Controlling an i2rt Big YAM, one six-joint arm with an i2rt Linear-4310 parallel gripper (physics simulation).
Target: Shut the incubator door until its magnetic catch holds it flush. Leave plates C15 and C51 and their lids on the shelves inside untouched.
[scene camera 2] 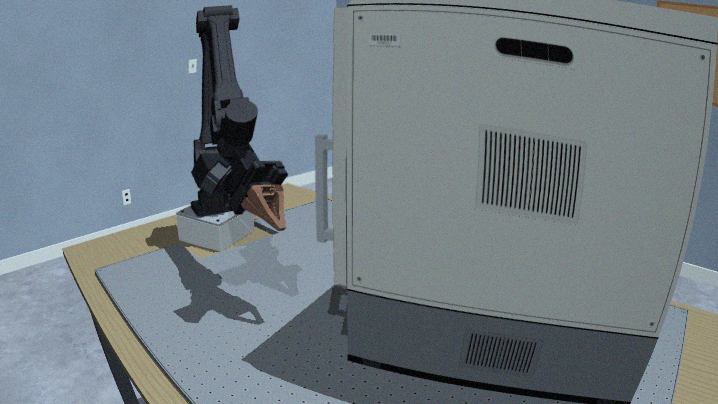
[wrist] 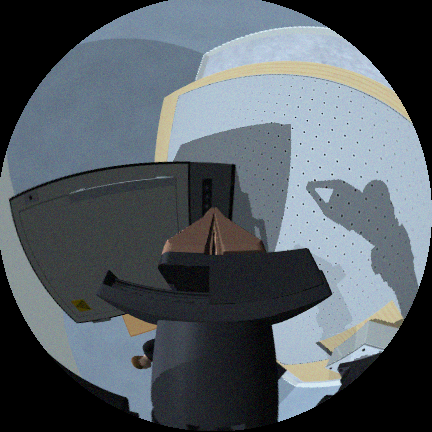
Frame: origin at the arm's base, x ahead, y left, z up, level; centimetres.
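Seen in the pictures: gripper, fingertip midpoint: (scene camera 2: 282, 229) (wrist: 213, 212); arm's base at its link origin: (scene camera 2: 213, 208).
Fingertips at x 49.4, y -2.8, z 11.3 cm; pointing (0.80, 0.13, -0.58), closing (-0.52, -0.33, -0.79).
Offsets run from my fingertips to a thing's middle. "spot": to the spot under its first point. Level surfaces: height alone.
The grey incubator {dx +26.4, dy +27.6, dz +9.8 cm} (scene camera 2: 416, 241) stands at the right in the scene view. Its door (scene camera 2: 340, 100) (wrist: 100, 250) lies along the cabinet's left side in the scene view, with a thin dark seam and no wide gap showing. Whether the magnetic catch holds cannot be told. The door's bar handle {spot: dx +9.4, dy +1.8, dz +8.4 cm} (scene camera 2: 321, 190) (wrist: 132, 187) sticks out from the door's face. My gripper (scene camera 2: 283, 228) (wrist: 213, 212) is shut and empty. It is in front of the door and to the left of the handle in the scene view, apart from both. Plates C15 and C51 and their lids are hidden inside.
The perforated board {dz -17.7 cm} (scene camera 2: 145, 306) (wrist: 330, 130) lies on the wooden table {dz -19.0 cm} (scene camera 2: 82, 271) (wrist: 161, 130). The arm's pale base block (scene camera 2: 200, 233) stands at the table's rear left in the scene view. The incubator's dark base (scene camera 2: 401, 331) (wrist: 225, 175) rests on the board.
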